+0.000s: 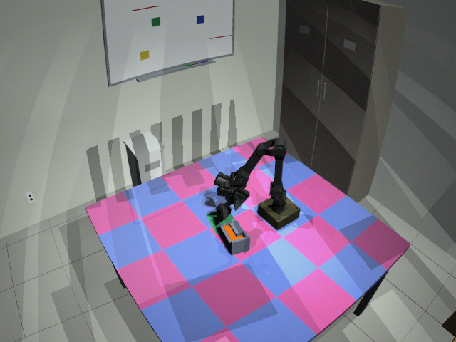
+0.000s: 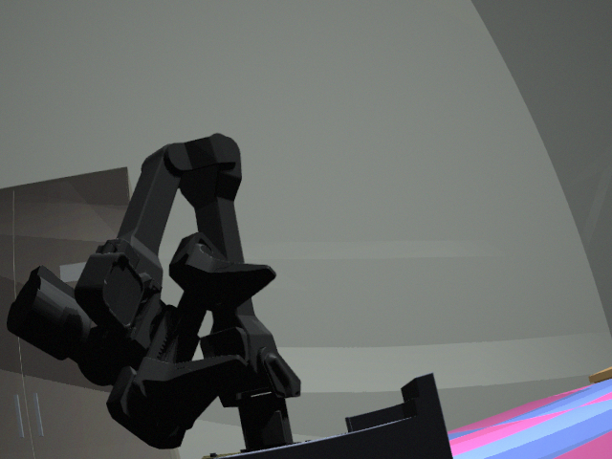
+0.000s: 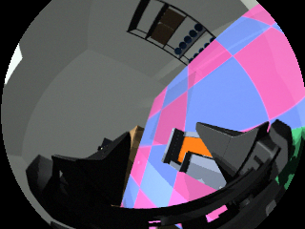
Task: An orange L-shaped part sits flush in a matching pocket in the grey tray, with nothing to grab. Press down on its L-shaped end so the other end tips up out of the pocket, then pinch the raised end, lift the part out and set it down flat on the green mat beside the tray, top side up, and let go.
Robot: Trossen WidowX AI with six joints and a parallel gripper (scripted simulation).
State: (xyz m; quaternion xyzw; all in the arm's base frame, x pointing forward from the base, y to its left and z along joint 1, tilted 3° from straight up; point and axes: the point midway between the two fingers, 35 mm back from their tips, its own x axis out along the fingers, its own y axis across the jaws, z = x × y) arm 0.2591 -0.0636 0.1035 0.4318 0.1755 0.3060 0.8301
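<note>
Now: gripper tip 110 mm above the orange L-shaped part and 40 mm to the right of it. Also, from my gripper tip: green mat (180 mm below, 120 mm to the right, 50 mm behind).
</note>
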